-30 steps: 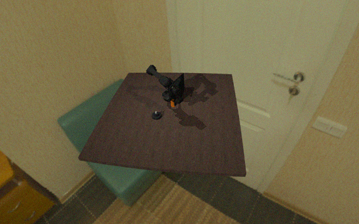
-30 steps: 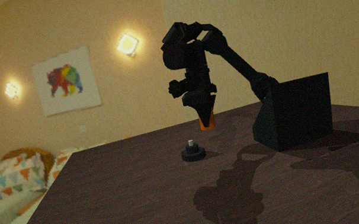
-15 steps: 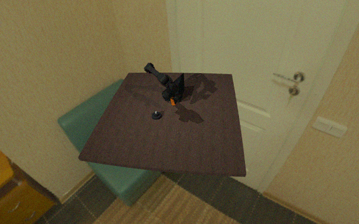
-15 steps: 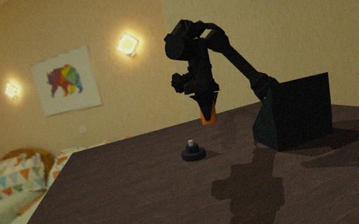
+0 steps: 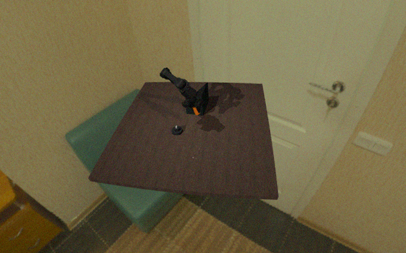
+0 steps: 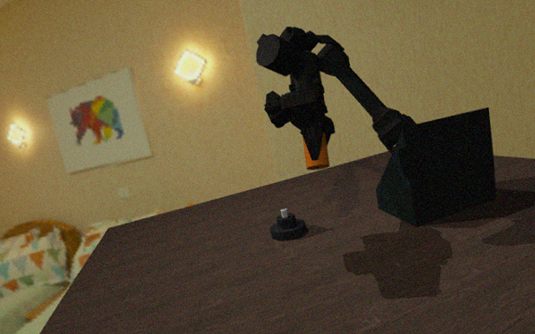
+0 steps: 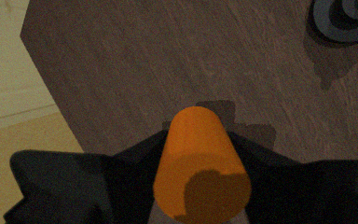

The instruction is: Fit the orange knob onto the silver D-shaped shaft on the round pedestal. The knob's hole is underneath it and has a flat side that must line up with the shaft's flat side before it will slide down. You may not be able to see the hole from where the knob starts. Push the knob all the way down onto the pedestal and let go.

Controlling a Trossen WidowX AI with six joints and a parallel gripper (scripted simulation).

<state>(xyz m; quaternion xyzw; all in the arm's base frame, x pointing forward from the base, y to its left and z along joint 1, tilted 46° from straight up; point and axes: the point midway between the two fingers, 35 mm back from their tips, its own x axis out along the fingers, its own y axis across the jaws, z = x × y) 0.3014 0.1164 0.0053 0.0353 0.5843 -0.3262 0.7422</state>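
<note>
Right now the orange knob is 10 mm behind my gripper tip, 10 mm to the right of it and 30 mm above it. The rest, counted from my gripper tip: round pedestal 30 mm ahead, 170 mm to the right, 150 mm below.
</note>
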